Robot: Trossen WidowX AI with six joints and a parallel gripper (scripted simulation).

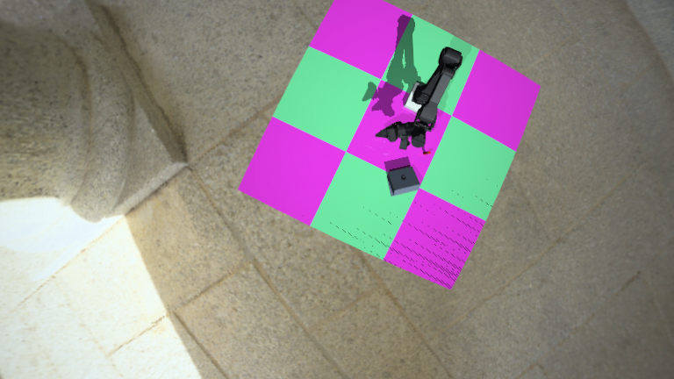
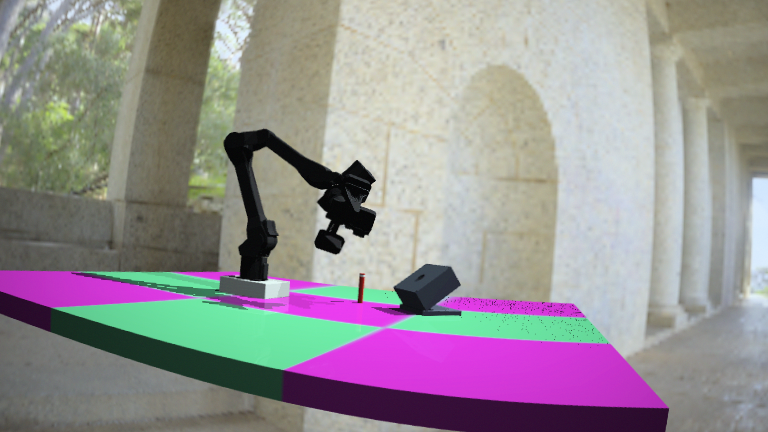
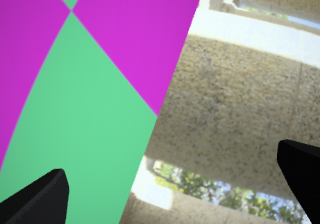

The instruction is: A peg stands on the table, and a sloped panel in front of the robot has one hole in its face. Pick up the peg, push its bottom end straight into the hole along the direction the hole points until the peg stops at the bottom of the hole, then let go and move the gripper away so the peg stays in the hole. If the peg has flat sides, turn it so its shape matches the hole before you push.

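The red peg lies 29 cm to the left of my gripper tip, 13 cm below it and 2 cm behind it. The rest, counted from my gripper tip: thin foot plate: 22 cm to the left, 18 cm below, 17 cm ahead; then dark sloped panel: 21 cm to the left, 16 cm ahead, 12 cm below.
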